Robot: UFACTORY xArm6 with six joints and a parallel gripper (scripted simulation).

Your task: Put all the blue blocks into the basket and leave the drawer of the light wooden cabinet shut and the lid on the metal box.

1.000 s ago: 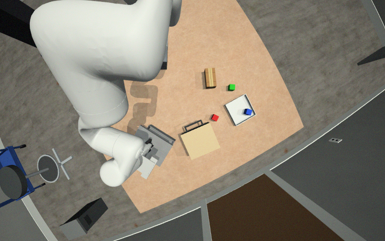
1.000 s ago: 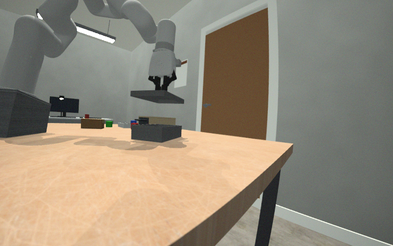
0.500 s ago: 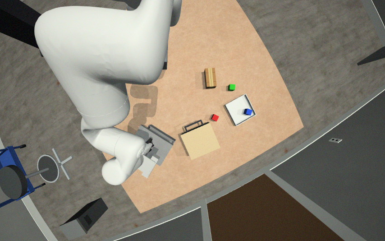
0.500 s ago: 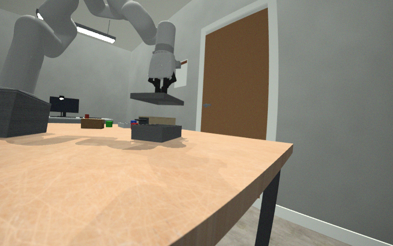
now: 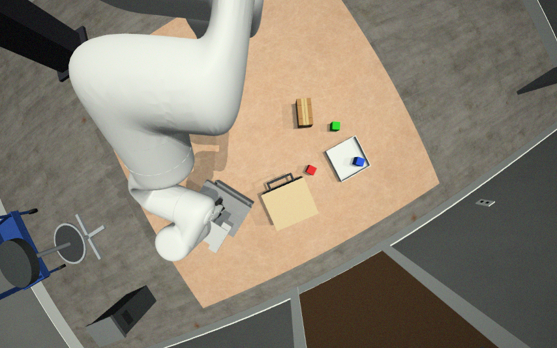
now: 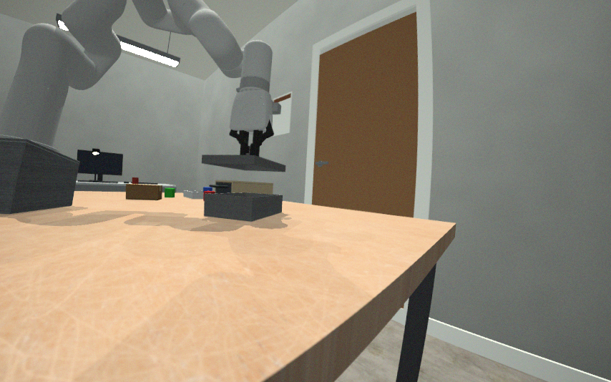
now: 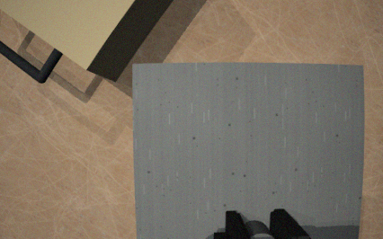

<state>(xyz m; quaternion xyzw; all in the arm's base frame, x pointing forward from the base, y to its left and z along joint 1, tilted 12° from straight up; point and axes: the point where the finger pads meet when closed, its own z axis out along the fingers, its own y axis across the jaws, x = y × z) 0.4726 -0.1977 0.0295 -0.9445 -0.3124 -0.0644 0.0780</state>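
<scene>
My gripper is now 13 cm above the metal box. Also, from my hand: light wooden cabinet 24 cm to the left, 12 cm below, 8 cm ahead; small brown box 43 cm to the left, 23 cm behind, 12 cm below; red block 37 cm to the left, 14 cm below.
</scene>
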